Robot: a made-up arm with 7 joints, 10 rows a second.
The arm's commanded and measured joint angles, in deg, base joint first. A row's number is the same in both.
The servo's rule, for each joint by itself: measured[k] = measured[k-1] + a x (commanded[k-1-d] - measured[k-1]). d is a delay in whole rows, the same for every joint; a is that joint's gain. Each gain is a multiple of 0.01, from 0.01 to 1. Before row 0 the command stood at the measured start. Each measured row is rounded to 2 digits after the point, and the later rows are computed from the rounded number. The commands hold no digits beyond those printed.
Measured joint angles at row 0:
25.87, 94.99, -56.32, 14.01, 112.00, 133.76, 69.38
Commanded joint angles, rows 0 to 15:
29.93, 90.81, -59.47, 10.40, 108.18, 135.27, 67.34
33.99, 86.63, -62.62, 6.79, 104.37, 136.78, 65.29
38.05, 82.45, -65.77, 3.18, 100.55, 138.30, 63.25
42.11, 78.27, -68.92, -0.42, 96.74, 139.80, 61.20
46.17, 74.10, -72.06, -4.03, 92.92, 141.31, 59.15
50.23, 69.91, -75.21, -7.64, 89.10, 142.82, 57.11
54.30, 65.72, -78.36, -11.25, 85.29, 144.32, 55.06
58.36, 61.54, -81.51, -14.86, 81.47, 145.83, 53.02
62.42, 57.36, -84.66, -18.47, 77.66, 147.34, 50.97
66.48, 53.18, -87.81, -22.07, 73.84, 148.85, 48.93
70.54, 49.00, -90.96, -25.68, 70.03, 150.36, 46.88
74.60, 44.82, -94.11, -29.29, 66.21, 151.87, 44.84
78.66, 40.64, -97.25, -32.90, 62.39, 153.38, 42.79
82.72, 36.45, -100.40, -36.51, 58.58, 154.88, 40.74
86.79, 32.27, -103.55, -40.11, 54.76, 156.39, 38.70
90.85, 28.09, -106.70, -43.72, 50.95, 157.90, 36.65
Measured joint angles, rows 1 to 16:
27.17, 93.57, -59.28, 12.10, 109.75, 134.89, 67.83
29.35, 91.21, -62.42, 9.29, 106.58, 136.31, 65.90
32.13, 88.23, -65.57, 6.05, 103.02, 137.80, 63.89
35.32, 84.84, -68.72, 2.62, 99.31, 139.30, 61.85
38.79, 81.19, -71.86, -0.90, 95.54, 140.81, 59.80
42.45, 77.35, -75.01, -4.47, 91.74, 142.32, 57.76
46.24, 73.40, -78.16, -8.06, 87.93, 143.82, 55.71
50.12, 69.37, -81.31, -11.66, 84.12, 145.33, 53.67
54.06, 65.29, -84.46, -15.27, 80.31, 146.84, 51.62
58.03, 61.17, -87.61, -18.87, 76.49, 148.35, 49.58
62.03, 57.03, -90.76, -22.48, 72.68, 149.86, 47.53
66.05, 52.88, -93.91, -26.09, 68.86, 151.37, 45.49
70.09, 48.72, -97.05, -29.70, 65.04, 152.88, 43.44
74.13, 44.55, -100.20, -33.31, 61.23, 154.38, 41.39
78.18, 40.37, -103.35, -36.91, 57.41, 155.89, 39.35
82.23, 36.19, -106.50, -40.52, 53.60, 157.40, 37.30
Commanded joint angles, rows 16 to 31:
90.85, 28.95, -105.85, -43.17, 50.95, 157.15, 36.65
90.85, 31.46, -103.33, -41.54, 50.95, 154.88, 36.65
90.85, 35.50, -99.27, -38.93, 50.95, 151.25, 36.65
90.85, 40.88, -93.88, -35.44, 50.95, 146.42, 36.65
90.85, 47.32, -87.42, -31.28, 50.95, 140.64, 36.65
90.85, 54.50, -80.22, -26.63, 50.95, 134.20, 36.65
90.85, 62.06, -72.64, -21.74, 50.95, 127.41, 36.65
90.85, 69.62, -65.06, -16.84, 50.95, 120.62, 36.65
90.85, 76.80, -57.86, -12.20, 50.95, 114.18, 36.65
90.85, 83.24, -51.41, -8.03, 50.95, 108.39, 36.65
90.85, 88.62, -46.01, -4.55, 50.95, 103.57, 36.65
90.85, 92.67, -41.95, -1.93, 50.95, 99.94, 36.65
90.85, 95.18, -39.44, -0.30, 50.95, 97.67, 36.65
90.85, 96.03, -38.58, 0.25, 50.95, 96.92, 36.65
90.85, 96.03, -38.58, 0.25, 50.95, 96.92, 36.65
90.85, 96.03, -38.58, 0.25, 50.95, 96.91, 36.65
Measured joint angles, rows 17 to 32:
84.99, 33.73, -105.89, -41.92, 52.04, 157.21, 36.81
86.87, 32.96, -103.48, -41.72, 51.40, 155.46, 36.69
88.14, 33.82, -99.52, -40.24, 51.13, 152.30, 36.66
89.01, 36.22, -94.22, -37.70, 51.02, 147.89, 36.65
89.60, 39.99, -87.83, -34.30, 50.98, 142.45, 36.65
90.00, 44.92, -80.68, -30.23, 50.96, 136.26, 36.65
90.27, 50.75, -73.12, -25.73, 50.95, 129.62, 36.65
90.46, 57.17, -65.54, -21.02, 50.95, 122.87, 36.65
90.58, 63.84, -58.32, -16.35, 50.95, 116.35, 36.65
90.67, 70.44, -51.82, -11.94, 50.95, 110.38, 36.65
90.73, 76.62, -46.36, -8.02, 50.95, 105.27, 36.65
90.77, 82.08, -42.21, -4.79, 50.95, 101.27, 36.65
90.80, 86.53, -39.61, -2.41, 50.95, 98.57, 36.65
90.82, 89.76, -38.64, -1.00, 50.95, 97.33, 36.65
90.83, 91.89, -38.58, -0.34, 50.95, 97.02, 36.65
90.84, 93.30, -38.58, -0.03, 50.95, 96.94, 36.65

